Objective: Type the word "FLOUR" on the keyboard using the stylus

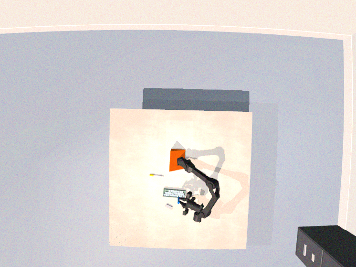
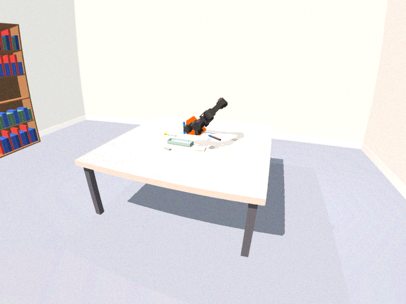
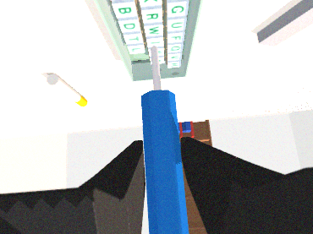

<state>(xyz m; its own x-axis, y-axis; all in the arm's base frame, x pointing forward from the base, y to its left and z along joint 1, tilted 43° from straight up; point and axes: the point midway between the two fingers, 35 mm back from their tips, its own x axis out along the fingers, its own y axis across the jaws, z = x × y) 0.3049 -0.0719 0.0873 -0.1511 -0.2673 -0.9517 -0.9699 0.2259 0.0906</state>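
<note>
The grey piece lies 120 mm ahead of my gripper tip, 90 mm to the right of it and 110 mm below it. Round my gripper tip: dark pen: 210 mm behind, 170 mm to the left, 110 mm below; blue stylus: 10 mm below; yellow-tipped white pen: 170 mm behind, 210 mm to the right, 110 mm below.
</note>
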